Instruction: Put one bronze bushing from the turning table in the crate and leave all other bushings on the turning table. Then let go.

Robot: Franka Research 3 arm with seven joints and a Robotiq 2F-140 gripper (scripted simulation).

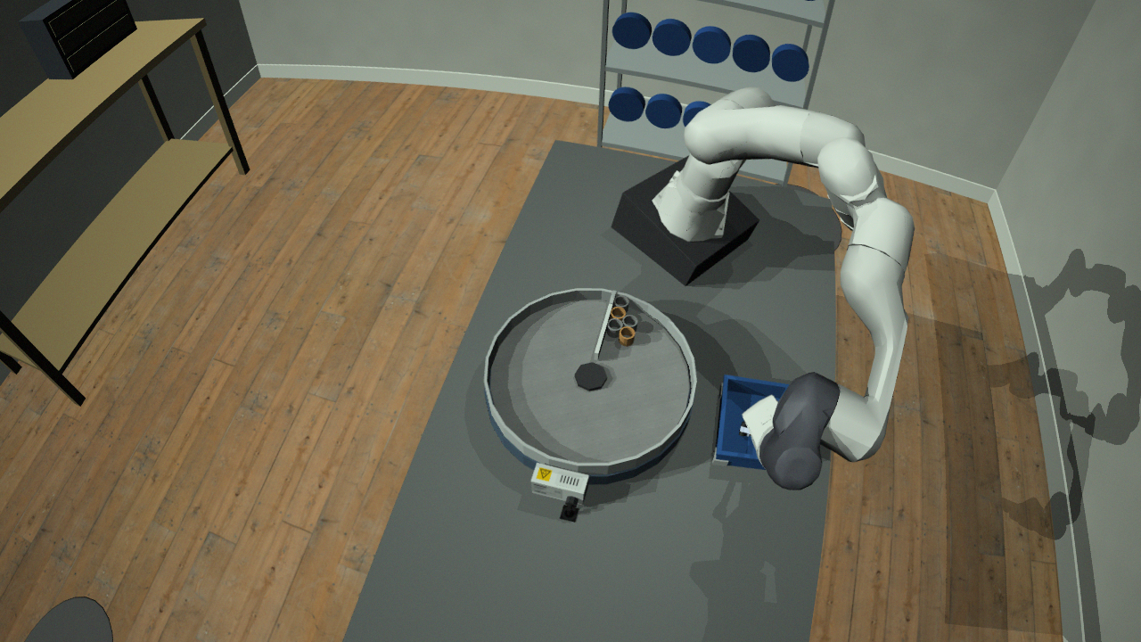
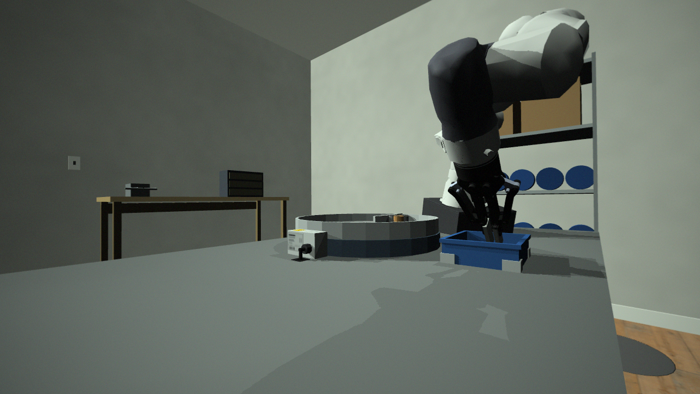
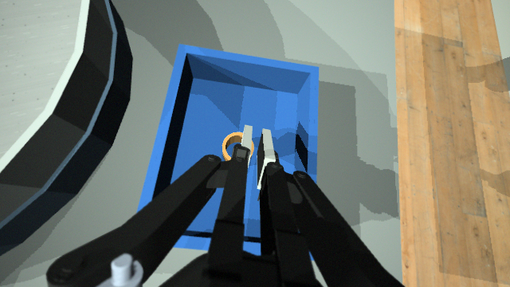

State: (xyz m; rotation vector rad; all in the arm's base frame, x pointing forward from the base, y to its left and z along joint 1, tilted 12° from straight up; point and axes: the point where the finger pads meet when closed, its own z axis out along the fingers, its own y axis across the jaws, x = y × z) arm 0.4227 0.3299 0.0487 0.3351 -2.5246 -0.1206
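The blue crate is 1 cm behind my hand, 2 cm to the right of it and 3 cm below it. From my hand the other things lie so: round turning table 5 cm ahead, 36 cm to the right, 1 cm below.
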